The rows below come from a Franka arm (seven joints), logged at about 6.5 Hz.
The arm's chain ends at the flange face. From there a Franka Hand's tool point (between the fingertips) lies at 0.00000 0.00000 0.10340 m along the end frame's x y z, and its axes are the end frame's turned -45 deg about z.
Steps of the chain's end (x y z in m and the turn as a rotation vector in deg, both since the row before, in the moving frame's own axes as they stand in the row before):
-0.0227 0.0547 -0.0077 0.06 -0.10 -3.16
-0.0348 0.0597 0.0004 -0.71 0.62 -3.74
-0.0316 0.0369 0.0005 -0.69 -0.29 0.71
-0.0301 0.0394 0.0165 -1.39 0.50 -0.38
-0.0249 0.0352 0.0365 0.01 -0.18 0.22
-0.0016 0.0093 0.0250 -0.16 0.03 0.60
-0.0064 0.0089 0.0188 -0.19 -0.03 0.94
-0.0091 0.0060 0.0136 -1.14 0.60 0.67
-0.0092 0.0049 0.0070 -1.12 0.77 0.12
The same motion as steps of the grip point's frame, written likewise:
-0.0548 0.0224 -0.0077 0.11 -0.03 -3.16
-0.0669 0.0193 0.0004 -0.94 -0.06 -3.74
-0.0497 0.0043 0.0005 -0.28 -0.69 0.71
-0.0503 0.0090 0.0165 -1.34 -0.63 -0.38
-0.0427 0.0070 0.0365 0.13 -0.12 0.22
-0.0079 0.0057 0.0250 -0.13 -0.09 0.60
-0.0111 0.0020 0.0188 -0.11 -0.16 0.94
-0.0114 0.0000 0.0136 -1.23 -0.38 0.67
-0.0104 -0.0006 0.0070 -1.34 -0.25 0.12

